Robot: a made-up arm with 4 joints. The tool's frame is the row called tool.
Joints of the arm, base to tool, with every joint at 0 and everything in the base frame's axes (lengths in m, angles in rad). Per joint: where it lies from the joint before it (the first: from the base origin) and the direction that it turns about. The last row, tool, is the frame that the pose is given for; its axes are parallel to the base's.
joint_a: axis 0 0 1 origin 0 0 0.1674
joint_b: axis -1 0 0 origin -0.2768 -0.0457 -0.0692
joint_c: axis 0 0 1 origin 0.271 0.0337 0.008
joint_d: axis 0 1 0 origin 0.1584 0.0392 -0.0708
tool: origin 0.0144 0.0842 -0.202
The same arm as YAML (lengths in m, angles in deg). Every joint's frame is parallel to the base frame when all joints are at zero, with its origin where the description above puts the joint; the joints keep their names.
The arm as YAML. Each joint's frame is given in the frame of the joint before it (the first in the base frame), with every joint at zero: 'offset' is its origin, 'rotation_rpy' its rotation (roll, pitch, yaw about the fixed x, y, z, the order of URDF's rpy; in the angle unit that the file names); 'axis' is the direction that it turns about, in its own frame. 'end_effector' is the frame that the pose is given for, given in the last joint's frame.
length_unit: m
angle_unit: deg
chain:
  - id: joint_a
    offset: [0.0, 0.0, 0.1674]
    rotation_rpy: [0.0, 0.0, 0.0]
    axis: [0.0, 0.0, 1.0]
  - id: joint_b
    offset: [-0.2768, -0.0457, -0.0692]
    rotation_rpy: [0.0, 0.0, 0.0]
    axis: [-1.0, 0.0, 0.0]
  - id: joint_c
    offset: [0.271, 0.0337, 0.008]
    rotation_rpy: [0.0, 0.0, 0.0]
    axis: [0.0, 0.0, 1.0]
  - id: joint_d
    offset: [0.1584, 0.0392, -0.0708]
    rotation_rpy: [0.0, 0.0, 0.0]
    axis: [0.0, 1.0, 0.0]
end_effector:
  offset: [0.0144, 0.0842, -0.202]
  rotation_rpy: [0.0, 0.0, 0.0]

